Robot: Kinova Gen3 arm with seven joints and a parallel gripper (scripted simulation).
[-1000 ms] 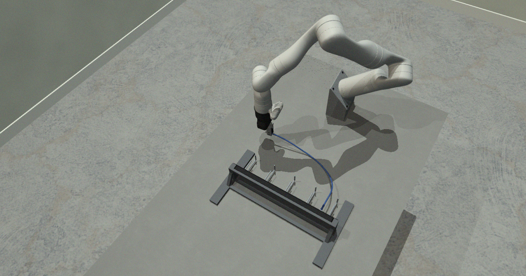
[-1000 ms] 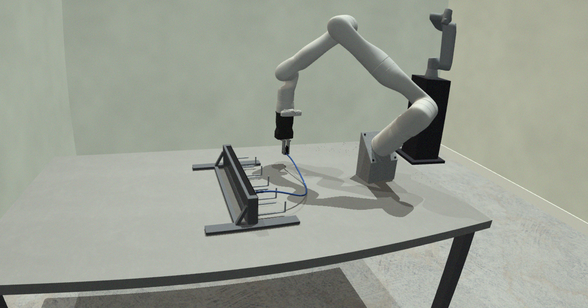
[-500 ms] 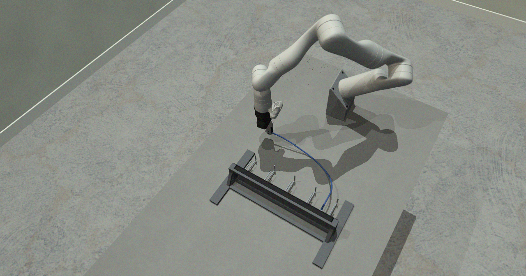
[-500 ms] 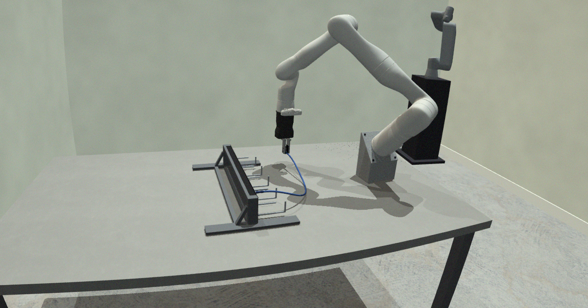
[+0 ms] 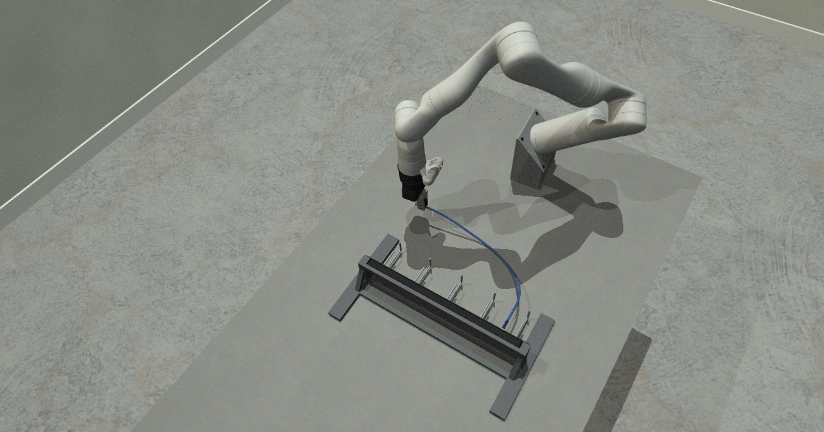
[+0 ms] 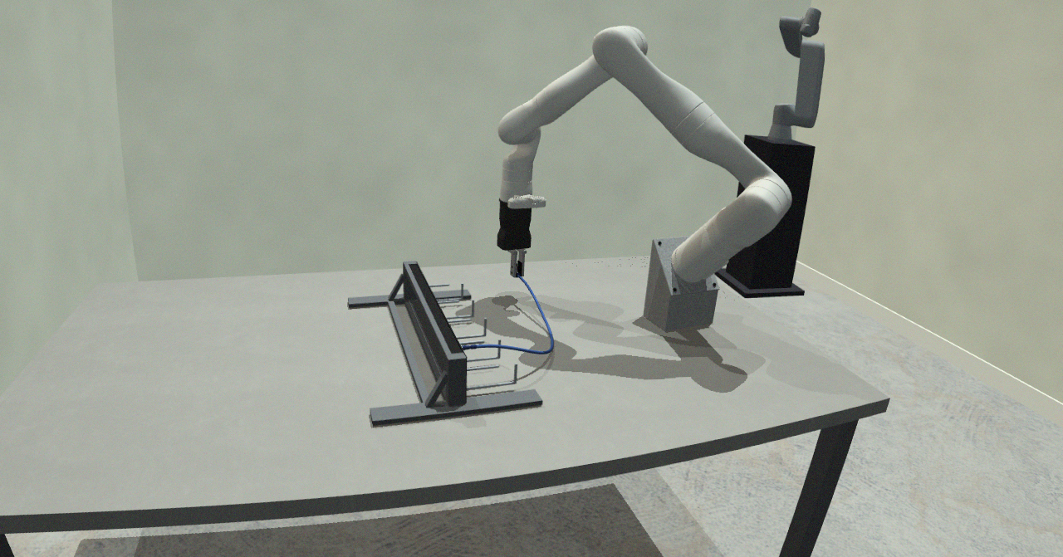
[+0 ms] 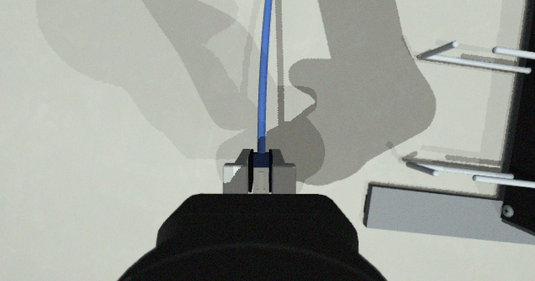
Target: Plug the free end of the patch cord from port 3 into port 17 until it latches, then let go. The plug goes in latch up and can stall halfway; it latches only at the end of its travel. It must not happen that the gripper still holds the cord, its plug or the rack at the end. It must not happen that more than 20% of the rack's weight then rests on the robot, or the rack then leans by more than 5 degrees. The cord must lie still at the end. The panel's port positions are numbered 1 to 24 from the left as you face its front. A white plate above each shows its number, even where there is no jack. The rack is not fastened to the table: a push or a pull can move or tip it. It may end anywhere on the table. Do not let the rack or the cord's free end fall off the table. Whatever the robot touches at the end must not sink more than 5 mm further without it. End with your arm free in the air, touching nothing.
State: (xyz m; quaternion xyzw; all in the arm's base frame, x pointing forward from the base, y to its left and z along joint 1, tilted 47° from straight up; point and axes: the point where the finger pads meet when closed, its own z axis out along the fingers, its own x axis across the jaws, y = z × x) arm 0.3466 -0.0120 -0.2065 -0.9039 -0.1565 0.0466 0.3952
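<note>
Now: the plug 10 mm to the right of my hand and 10 mm below it.
</note>
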